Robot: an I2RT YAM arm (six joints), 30 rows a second.
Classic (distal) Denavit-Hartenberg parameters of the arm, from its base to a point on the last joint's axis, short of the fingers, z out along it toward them. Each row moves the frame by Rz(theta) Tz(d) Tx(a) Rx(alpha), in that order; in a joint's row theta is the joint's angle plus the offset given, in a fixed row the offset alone. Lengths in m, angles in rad.
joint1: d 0.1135; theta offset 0; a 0.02; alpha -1.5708
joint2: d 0; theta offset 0; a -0.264; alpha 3.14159
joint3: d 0; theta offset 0.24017; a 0.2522; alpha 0
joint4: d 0; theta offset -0.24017; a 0.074; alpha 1.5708
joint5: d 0; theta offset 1.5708; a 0; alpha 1.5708
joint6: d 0.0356; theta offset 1.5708; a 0; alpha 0
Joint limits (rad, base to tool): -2.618..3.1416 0..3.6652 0..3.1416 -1.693..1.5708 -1.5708..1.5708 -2.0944..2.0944
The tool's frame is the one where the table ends.
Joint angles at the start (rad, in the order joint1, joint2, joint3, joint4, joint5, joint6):
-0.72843, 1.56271, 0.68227, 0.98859, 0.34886, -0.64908
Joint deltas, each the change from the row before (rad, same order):
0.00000, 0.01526, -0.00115, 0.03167, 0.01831, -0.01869
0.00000, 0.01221, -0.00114, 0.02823, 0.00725, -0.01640
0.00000, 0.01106, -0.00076, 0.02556, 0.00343, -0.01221
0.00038, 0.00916, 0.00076, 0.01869, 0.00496, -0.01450
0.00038, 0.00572, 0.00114, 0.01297, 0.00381, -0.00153
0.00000, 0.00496, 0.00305, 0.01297, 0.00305, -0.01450
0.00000, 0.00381, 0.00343, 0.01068, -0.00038, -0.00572
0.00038, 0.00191, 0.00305, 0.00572, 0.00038, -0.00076
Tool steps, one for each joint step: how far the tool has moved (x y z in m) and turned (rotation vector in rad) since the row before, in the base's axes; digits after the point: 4 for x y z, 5 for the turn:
0.0004, -0.0012, -0.0017, -0.01719, 0.00367, -0.02021
0.0005, -0.0007, -0.0011, -0.01655, 0.00279, -0.00918
0.0005, -0.0006, -0.0009, -0.01418, 0.00024, -0.00504
0.0006, -0.0006, -0.0006, -0.01261, 0.00467, -0.00663
0.0004, -0.0004, -0.0001, -0.00577, -0.00532, -0.00361
0.0005, -0.0006, 0.0007, -0.01317, 0.00427, -0.00536
0.0006, -0.0005, 0.0010, -0.00934, -0.00256, -0.00061
0.0005, -0.0003, 0.0009, -0.00483, -0.00450, -0.00013

